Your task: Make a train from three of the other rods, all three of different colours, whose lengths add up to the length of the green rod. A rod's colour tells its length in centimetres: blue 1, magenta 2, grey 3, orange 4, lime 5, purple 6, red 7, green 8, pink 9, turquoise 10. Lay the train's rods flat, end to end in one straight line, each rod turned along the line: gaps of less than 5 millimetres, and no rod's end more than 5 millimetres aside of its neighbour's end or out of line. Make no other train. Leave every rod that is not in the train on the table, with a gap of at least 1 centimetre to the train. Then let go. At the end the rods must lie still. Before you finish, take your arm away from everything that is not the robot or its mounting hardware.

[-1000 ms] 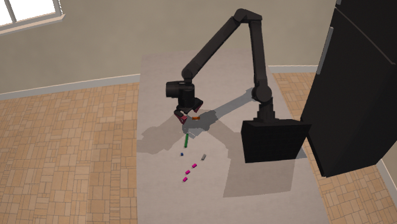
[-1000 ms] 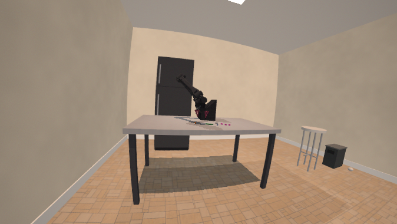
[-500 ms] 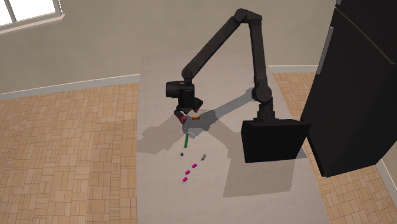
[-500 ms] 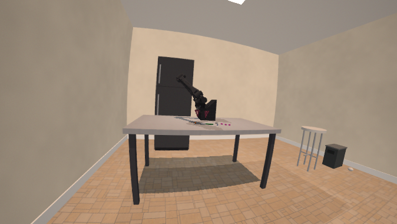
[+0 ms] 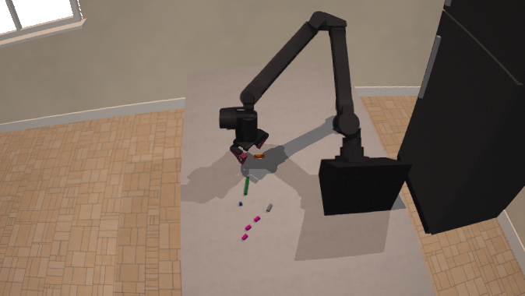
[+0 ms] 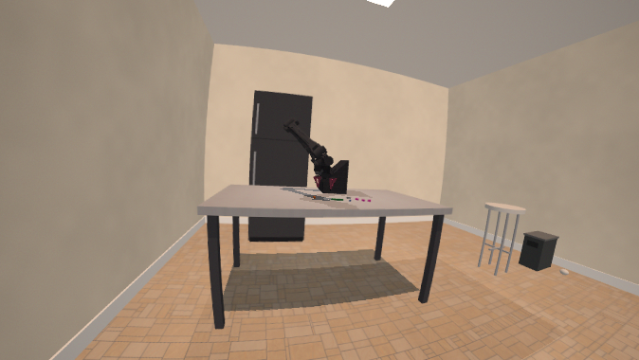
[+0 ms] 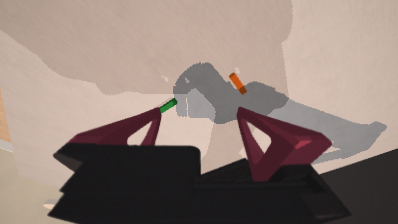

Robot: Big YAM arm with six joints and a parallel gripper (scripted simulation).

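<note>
The blue rod lies 160 mm to the left of my hand, 70 mm below it and 60 mm ahead of it. Also, from my hand: green rod (80 mm to the left, 70 mm below, 30 mm ahead); orange rod (70 mm below, 50 mm to the right, 40 mm behind); grey rod (200 mm to the left, 70 mm below, 30 mm behind).
</note>
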